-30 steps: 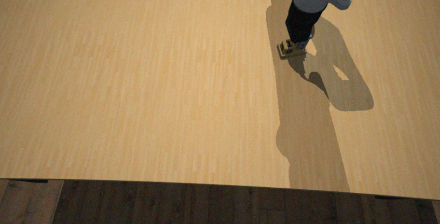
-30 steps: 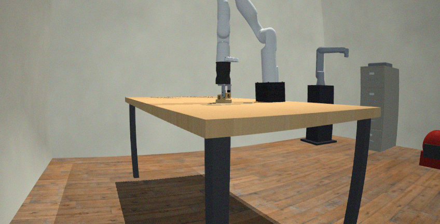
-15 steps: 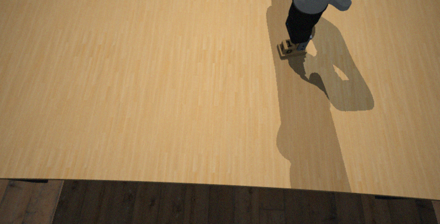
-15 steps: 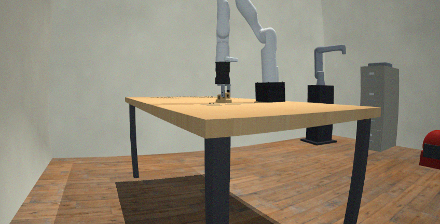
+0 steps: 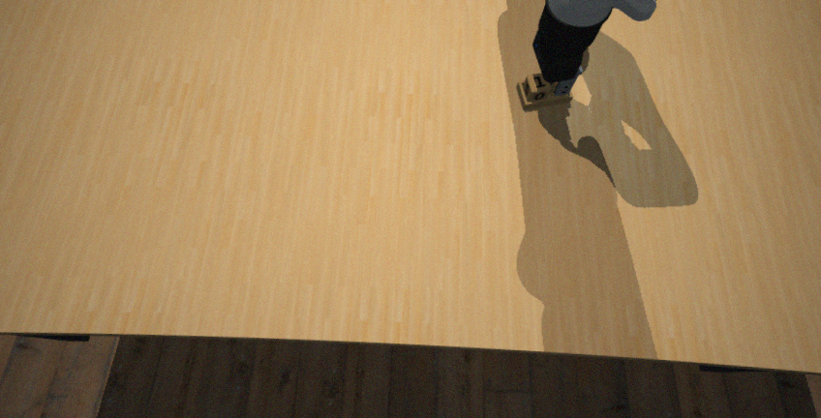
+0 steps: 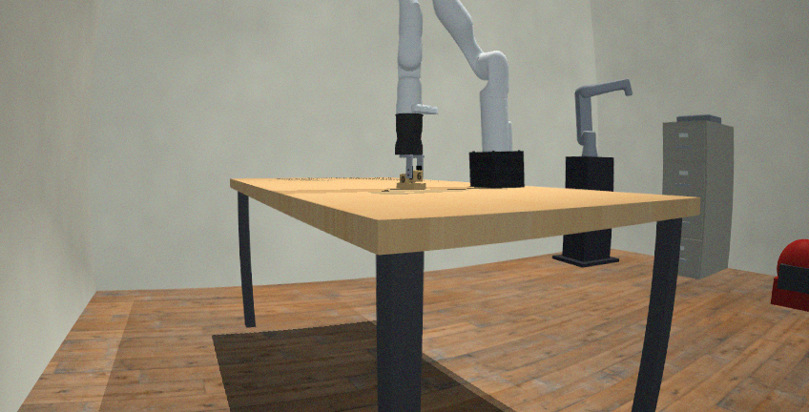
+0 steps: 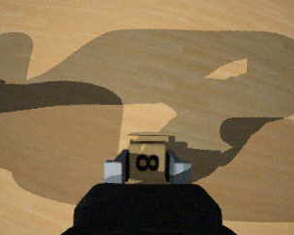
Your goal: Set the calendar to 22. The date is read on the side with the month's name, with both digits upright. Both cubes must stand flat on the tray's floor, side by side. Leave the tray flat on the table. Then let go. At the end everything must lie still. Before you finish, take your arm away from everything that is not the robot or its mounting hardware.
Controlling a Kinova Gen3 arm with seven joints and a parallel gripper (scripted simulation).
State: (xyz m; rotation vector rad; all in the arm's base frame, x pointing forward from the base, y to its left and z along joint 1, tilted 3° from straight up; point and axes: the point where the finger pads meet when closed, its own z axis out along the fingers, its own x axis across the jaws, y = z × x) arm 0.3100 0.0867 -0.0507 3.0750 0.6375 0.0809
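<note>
My hand is 1 cm above the wooden number cube. The rest, counted from my hand: wooden calendar tray: 1 cm to the right, 4 cm below.
</note>
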